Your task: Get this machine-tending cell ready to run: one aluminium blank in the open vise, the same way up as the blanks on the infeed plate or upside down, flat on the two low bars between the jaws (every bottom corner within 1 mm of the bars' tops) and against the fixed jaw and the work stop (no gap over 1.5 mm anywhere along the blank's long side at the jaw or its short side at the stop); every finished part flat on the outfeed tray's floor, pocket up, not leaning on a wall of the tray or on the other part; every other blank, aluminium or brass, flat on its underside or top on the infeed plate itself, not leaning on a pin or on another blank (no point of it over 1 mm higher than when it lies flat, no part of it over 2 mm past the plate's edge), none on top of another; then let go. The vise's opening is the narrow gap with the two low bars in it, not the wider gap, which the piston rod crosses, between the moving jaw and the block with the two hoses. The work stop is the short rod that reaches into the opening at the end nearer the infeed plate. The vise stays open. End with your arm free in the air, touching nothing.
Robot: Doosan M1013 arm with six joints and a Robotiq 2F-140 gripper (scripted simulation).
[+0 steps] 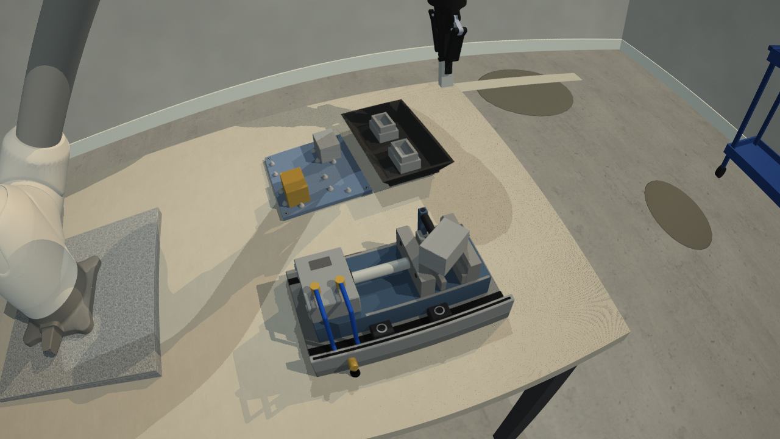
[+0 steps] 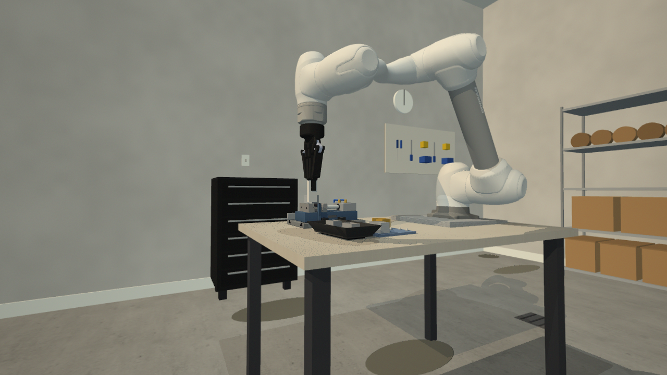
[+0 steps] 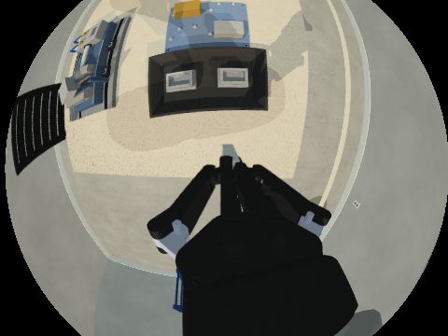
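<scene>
Right now my hand is 170 mm past the aluminium blank, 390 mm to the left of it and 40 mm above it. Round my hand: brass blank: 340 mm behind, 110 mm to the right, 120 mm below; infeed plate: 290 mm behind, 60 mm to the right, 150 mm below; work stop: 160 mm behind, 330 mm to the right, 60 mm below.
</scene>
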